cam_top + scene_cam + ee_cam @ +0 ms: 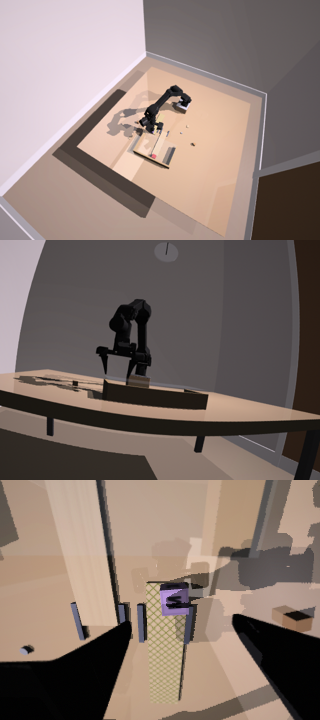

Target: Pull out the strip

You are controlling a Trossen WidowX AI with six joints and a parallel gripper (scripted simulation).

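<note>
Right now my gripper tip is 50 mm above the purple cube and 10 mm short of it.
</note>
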